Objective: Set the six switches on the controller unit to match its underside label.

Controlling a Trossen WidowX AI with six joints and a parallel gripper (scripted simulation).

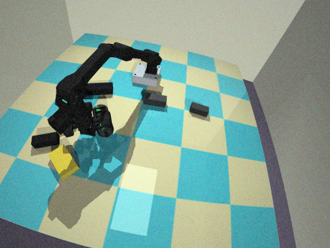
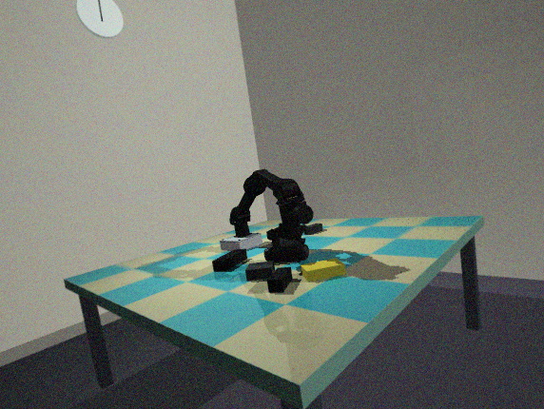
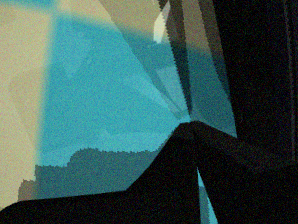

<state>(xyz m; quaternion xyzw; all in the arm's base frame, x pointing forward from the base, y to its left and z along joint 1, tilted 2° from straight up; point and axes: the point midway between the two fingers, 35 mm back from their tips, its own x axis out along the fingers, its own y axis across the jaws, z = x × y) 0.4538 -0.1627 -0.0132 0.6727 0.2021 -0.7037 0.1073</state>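
Right now the long dark block is 260 mm behind my gripper tip, 90 mm to the right of it and 10 mm above it. Round my gripper tip: yellow block 150 mm ahead, 70 mm to the right, 10 mm above.
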